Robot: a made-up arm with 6 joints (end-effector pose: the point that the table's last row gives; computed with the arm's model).
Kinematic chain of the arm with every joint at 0, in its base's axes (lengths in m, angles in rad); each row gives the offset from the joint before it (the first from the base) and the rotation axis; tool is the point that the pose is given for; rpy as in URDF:
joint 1: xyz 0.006 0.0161 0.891 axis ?
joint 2: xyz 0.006 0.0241 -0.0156 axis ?
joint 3: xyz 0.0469 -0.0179 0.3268 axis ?
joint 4: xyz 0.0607 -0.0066 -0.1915 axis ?
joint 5: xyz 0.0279 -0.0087 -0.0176 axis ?
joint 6: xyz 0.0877 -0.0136 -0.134 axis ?
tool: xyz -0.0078 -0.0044 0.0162 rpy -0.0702 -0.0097 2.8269
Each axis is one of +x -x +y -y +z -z.
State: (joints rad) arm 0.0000 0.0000 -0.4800 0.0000 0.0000 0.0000
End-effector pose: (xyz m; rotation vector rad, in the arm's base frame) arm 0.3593 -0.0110 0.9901 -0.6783 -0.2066 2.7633
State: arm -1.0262 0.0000 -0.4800 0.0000 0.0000 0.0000
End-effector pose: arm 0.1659 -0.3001 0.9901 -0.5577 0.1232 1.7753
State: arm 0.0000 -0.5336 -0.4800 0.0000 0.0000 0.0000
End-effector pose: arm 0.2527 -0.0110 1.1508 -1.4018 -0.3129 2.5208
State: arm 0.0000 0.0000 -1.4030 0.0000 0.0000 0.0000
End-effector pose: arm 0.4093 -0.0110 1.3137 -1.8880 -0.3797 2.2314
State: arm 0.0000 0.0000 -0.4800 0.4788 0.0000 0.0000
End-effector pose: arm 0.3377 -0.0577 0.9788 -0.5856 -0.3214 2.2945
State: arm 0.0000 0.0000 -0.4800 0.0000 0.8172 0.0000
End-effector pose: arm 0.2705 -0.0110 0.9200 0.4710 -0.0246 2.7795
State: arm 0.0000 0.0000 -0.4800 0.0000 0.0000 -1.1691
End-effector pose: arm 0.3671 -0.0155 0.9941 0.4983 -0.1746 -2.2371
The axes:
joint 1: +z
joint 2: +y
joint 3: +y
joint 4: -z
joint 5: +y
joint 6: -z

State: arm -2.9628 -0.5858 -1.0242 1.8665 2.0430 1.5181
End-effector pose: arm -0.0628 -0.1118 1.2626 -0.7845 -1.7131 -0.7502
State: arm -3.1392 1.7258 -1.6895 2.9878 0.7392 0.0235
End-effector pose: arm -0.3521 -0.0094 0.4271 0.9900 0.1585 2.7682
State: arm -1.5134 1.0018 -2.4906 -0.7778 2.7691 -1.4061
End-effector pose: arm -0.0607 -0.4279 1.0124 1.1504 -1.2161 1.7103
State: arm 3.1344 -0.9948 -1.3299 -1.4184 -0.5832 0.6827
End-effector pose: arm 0.1271 -0.1380 1.3502 0.1917 2.3691 0.9516
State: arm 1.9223 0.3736 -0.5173 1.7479 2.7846 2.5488
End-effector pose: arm -0.1741 0.2175 1.0423 0.1686 2.8037 0.3983
